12 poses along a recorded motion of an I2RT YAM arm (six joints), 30 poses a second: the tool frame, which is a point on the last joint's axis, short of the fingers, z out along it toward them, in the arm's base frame.
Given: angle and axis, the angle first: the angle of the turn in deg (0 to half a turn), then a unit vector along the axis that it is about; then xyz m.
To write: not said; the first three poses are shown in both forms.
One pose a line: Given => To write
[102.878 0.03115 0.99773 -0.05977 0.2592 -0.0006 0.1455] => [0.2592 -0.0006 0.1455 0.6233 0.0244 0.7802 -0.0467]
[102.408 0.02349 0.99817 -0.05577 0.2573 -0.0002 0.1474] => [0.2573 -0.0002 0.1474 0.6265 0.0183 0.7780 -0.0435]
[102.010 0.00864 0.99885 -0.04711 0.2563 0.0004 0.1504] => [0.2563 0.0004 0.1504 0.6293 0.0067 0.7763 -0.0366]
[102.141 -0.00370 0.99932 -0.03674 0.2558 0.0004 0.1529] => [0.2558 0.0004 0.1529 0.6284 -0.0029 0.7774 -0.0286]
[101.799 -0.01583 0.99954 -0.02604 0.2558 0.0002 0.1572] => [0.2558 0.0002 0.1572 0.6307 -0.0123 0.7757 -0.0202]
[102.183 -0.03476 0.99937 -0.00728 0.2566 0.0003 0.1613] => [0.2566 0.0003 0.1613 0.6281 -0.0270 0.7777 -0.0057]
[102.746 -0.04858 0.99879 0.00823 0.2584 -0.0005 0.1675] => [0.2584 -0.0005 0.1675 0.6242 -0.0380 0.7803 0.0064]
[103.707 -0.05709 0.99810 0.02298 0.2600 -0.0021 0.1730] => [0.2600 -0.0021 0.1730 0.6177 -0.0449 0.7849 0.0181]
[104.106 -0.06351 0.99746 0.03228 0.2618 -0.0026 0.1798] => [0.2618 -0.0026 0.1798 0.6149 -0.0501 0.7866 0.0255]
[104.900 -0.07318 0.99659 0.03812 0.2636 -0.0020 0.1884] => [0.2636 -0.0020 0.1884 0.6095 -0.0580 0.7901 0.0302]
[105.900 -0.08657 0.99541 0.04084 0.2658 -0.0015 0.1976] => [0.2658 -0.0015 0.1976 0.6025 -0.0691 0.7944 0.0326]
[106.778 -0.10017 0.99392 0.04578 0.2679 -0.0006 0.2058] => [0.2679 -0.0006 0.2058 0.5964 -0.0804 0.7978 0.0367]
